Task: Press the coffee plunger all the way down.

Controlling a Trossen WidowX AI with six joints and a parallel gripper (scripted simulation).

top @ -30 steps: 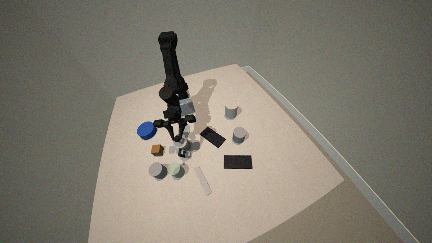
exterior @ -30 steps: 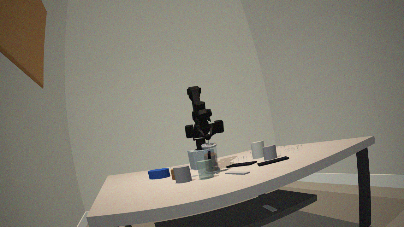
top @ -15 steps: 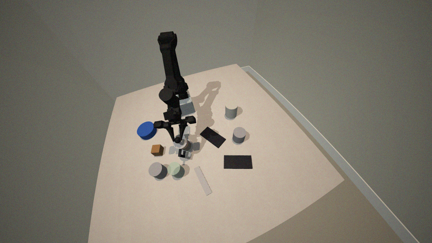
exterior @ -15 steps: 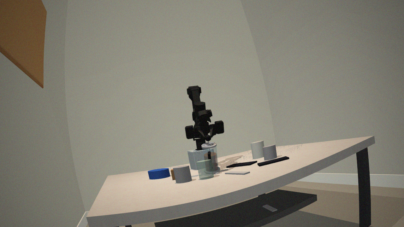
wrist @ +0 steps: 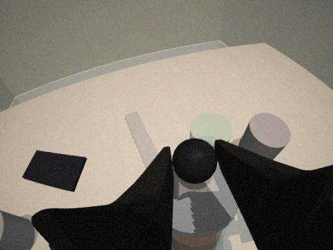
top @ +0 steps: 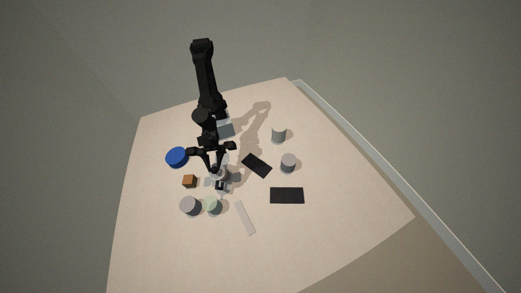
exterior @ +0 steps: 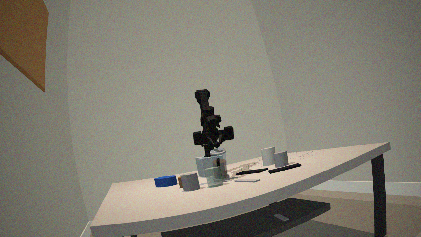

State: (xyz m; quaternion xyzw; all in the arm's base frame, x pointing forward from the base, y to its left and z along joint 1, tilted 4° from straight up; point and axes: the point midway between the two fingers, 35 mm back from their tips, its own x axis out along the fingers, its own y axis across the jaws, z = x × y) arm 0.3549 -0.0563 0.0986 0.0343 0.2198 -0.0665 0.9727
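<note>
The glass coffee press lies 2 cm behind my gripper tip and 9 cm below it. The rest, counted from my gripper tip: brown cube 8 cm behind, 17 cm to the right, 15 cm below; then blue disc 25 cm behind, 24 cm to the right, 15 cm below; then pale green cylinder 8 cm ahead, 6 cm to the right, 14 cm below.
</note>
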